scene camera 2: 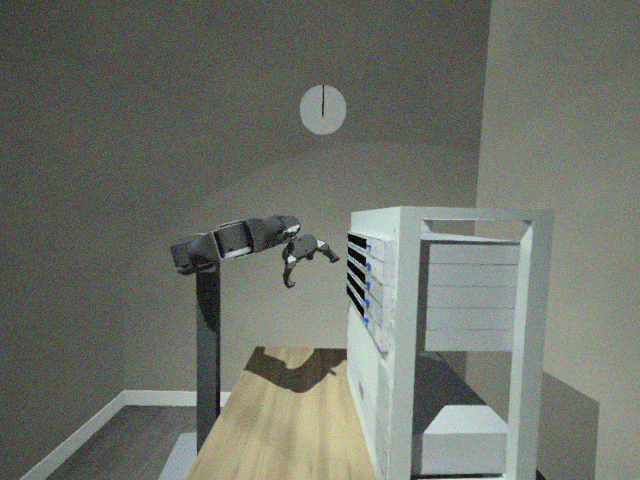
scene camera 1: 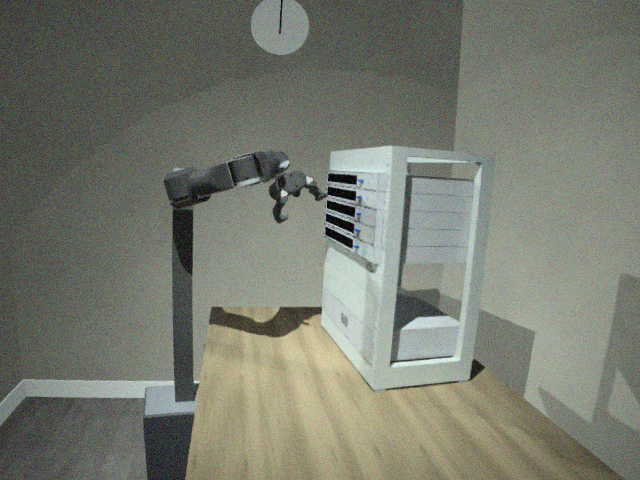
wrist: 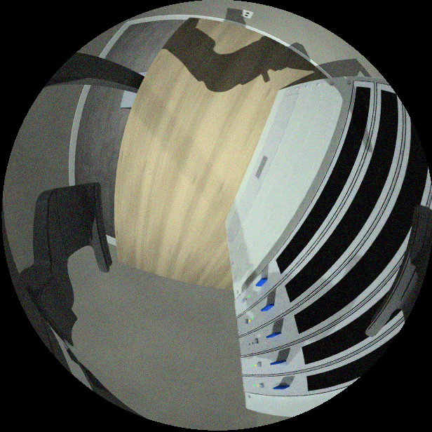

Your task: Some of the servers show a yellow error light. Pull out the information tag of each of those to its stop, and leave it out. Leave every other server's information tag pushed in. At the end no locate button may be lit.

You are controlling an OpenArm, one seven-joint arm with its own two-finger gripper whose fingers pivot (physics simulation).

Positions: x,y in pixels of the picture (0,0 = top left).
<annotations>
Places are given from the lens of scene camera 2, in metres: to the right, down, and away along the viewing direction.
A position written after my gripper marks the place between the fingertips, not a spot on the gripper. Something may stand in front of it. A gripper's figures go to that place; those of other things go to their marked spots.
my gripper (scene camera 2: 315,273): -0.01, 0.10, 0.78
white rack (scene camera 2: 432,291): 0.22, 0.10, 0.55
</annotations>
